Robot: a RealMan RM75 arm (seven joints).
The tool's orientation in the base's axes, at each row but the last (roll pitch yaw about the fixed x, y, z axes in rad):
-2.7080 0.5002 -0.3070
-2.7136 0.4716 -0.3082
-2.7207 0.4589 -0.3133
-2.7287 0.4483 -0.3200
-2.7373 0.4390 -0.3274
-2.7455 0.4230 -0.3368
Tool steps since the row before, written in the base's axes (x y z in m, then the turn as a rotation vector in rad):
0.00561 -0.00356 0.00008 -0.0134 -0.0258 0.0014
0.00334 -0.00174 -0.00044 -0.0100 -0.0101 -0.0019
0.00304 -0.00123 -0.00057 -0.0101 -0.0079 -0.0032
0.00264 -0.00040 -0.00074 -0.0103 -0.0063 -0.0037
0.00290 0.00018 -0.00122 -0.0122 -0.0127 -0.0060
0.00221 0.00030 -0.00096 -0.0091 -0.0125 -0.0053
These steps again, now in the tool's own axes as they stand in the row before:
0.00560 0.00022 -0.00357 -0.0050 0.0265 -0.0110
0.00351 0.00005 -0.00144 -0.0049 0.0134 -0.0010
0.00319 -0.00017 -0.00095 -0.0050 0.0122 0.0012
0.00269 -0.00060 -0.00025 -0.0054 0.0111 0.0024
0.00295 -0.00103 0.00040 -0.0042 0.0180 0.0016
0.00221 -0.00091 0.00045 -0.0019 0.0162 0.0004

